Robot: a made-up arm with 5 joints.
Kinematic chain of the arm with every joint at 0, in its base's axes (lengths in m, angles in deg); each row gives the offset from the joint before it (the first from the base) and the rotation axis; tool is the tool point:
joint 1: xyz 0 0 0.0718 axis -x
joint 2: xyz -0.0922 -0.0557 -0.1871 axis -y
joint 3: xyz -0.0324 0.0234 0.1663 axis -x
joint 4: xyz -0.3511 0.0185 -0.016 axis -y
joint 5: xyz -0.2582 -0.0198 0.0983 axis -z
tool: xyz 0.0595 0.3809 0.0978
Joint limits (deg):
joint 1: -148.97..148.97
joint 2: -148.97..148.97
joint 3: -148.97..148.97
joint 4: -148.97..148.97
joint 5: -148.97..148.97
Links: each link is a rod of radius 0.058 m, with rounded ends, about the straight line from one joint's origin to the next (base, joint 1, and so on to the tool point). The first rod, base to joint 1, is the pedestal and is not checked.
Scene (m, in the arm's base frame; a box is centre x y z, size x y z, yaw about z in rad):
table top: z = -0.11
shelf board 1: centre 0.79 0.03 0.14 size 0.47 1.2 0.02 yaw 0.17
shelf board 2: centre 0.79 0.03 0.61 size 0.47 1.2 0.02 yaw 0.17
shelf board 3: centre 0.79 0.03 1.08 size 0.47 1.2 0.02 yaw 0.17
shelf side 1: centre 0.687 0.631 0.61 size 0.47 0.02 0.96 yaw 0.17
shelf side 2: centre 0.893 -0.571 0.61 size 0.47 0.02 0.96 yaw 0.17
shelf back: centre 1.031 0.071 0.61 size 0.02 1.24 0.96 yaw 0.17
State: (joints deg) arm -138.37 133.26 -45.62 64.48 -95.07
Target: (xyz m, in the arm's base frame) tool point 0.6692 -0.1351 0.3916
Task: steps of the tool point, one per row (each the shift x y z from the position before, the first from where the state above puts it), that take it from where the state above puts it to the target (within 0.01 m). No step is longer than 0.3 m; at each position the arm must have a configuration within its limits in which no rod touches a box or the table.
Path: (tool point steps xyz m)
1: -0.1062 -0.0227 0.0068
2: -0.1214 -0.0163 -0.0067
3: 0.0516 -0.1967 -0.1939
4: -0.0363 -0.1344 -0.2257
5: 0.0982 0.0055 -0.0003
6: 0.0917 0.0160 -0.0013
7: 0.0830 0.0253 0.0017

